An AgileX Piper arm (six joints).
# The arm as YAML. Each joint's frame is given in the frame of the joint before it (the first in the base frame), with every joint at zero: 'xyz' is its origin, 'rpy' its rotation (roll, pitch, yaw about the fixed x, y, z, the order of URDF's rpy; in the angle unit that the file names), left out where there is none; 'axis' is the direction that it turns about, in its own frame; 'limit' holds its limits. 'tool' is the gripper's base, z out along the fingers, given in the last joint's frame.
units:
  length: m
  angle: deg
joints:
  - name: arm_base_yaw
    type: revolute
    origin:
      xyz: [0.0, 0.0, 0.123]
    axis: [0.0, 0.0, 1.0]
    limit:
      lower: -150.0
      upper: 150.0
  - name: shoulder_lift
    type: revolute
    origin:
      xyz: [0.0, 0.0, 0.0]
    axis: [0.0, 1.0, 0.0]
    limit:
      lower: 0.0
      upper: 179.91
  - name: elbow
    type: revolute
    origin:
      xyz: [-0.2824, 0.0, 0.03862]
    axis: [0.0, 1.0, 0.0]
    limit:
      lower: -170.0
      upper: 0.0
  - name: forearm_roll
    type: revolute
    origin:
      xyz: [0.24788, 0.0, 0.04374]
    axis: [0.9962, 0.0, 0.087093]
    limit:
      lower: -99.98
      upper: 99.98
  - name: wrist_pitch
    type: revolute
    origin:
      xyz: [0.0, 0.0, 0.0]
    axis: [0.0, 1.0, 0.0]
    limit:
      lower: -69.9
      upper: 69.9
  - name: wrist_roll
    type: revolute
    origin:
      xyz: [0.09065, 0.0, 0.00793]
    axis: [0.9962, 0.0, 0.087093]
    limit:
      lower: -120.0
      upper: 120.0
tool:
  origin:
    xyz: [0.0, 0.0, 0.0]
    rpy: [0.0, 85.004, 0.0]
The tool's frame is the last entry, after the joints.
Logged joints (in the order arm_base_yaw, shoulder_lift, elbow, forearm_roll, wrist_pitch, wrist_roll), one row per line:
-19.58, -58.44, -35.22, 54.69, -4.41, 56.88
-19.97, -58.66, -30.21, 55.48, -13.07, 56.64
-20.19, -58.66, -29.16, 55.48, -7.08, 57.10
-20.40, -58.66, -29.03, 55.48, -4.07, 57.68
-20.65, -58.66, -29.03, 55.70, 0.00, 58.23
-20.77, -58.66, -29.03, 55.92, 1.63, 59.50
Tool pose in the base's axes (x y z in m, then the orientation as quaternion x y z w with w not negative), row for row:
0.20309, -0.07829, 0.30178, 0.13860, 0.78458, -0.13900, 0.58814
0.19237, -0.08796, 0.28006, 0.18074, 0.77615, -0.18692, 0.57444
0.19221, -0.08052, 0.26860, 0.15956, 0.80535, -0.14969, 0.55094
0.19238, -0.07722, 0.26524, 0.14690, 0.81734, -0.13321, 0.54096
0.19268, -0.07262, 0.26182, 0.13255, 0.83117, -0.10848, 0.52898
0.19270, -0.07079, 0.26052, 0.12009, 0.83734, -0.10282, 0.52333
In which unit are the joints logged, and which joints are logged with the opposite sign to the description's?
The joints are logged in degrees. Opposite sign: shoulder_lift, wrist_roll.
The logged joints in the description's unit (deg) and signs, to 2 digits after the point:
-19.58, 58.44, -35.22, 54.69, -4.41, -56.88
-19.97, 58.66, -30.21, 55.48, -13.07, -56.64
-20.19, 58.66, -29.16, 55.48, -7.08, -57.10
-20.40, 58.66, -29.03, 55.48, -4.07, -57.68
-20.65, 58.66, -29.03, 55.70, 0.00, -58.23
-20.77, 58.66, -29.03, 55.92, 1.63, -59.50

